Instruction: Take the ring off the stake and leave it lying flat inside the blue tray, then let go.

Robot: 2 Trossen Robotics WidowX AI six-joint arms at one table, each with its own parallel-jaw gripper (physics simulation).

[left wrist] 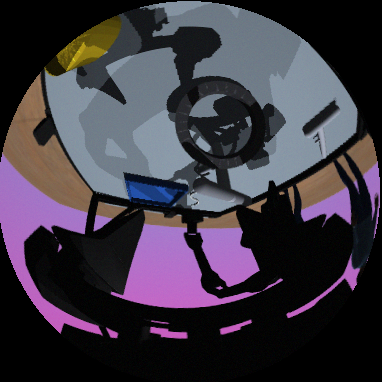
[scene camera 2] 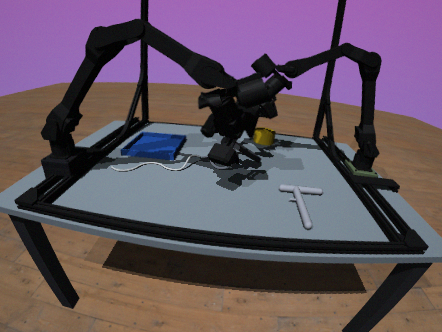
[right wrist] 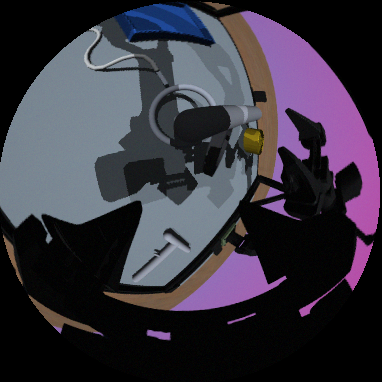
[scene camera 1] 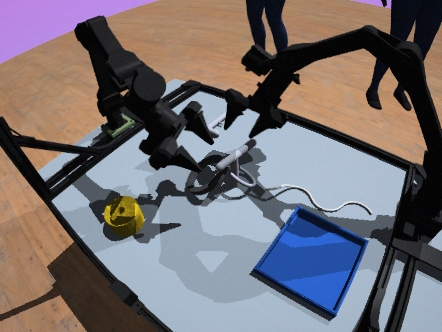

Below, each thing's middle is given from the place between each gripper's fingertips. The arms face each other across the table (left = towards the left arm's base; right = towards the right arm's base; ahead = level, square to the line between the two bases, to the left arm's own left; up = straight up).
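Relative to the dark grey ring [left wrist: 257, 133], my left gripper is 10 cm above, 4 cm short of it and 3 cm to the right of it. Positions from my left hand: blue tray [scene camera 1: 315, 260], 13 cm below, 28 cm to the right of and 7 cm behind the hand; grey stake [right wrist: 191, 125], 11 cm below, 4 cm to the right of and 7 cm ahead of the hand; yellow spool [scene camera 1: 123, 214], 12 cm below, 16 cm to the left of and 16 cm behind the hand.
Positions from my right hand: dark grey ring, 50 mm below, 120 mm behind and 40 mm to the left of the hand; blue tray, 80 mm below, 280 mm to the right of and 230 mm behind the hand; grey stake, 70 mm below, 80 mm behind and 30 mm to the right of the hand; yellow spool, 70 mm below, 170 mm to the left of and 320 mm behind the hand.
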